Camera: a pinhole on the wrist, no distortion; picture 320 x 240 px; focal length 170.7 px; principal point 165.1 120.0 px. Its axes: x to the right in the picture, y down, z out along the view. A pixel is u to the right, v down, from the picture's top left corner.
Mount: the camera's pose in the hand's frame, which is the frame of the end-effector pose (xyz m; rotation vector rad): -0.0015 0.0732 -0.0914 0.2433 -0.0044 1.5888
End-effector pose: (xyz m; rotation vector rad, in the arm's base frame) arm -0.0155 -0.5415 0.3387 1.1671 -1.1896 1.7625
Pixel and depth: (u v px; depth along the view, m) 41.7 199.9 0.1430
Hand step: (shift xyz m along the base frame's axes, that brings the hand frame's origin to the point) 0.0752 -0.0244 -0.0180
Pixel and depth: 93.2 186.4 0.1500
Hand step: 0.0409 -0.0480 -0.0195
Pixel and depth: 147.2 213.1 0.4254
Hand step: 0.2000 -0.3261 -0.0805
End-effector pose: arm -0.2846 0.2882 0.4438 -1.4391 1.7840 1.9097
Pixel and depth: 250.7 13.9 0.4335
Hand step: -0.4973 0.0540 -0.1306
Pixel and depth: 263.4 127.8 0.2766
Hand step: -0.2469 0.1079 0.0742
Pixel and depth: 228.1 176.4 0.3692
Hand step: -0.2236 0.2496 0.0946
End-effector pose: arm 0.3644 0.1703 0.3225 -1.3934 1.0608 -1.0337
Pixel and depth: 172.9 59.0 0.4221
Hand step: 0.3397 -0.1382 -0.0467
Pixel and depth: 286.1 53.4 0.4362
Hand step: 0.3810 -0.1573 -0.3340
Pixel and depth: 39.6 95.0 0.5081
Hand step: 0.3837 -0.0534 0.3514
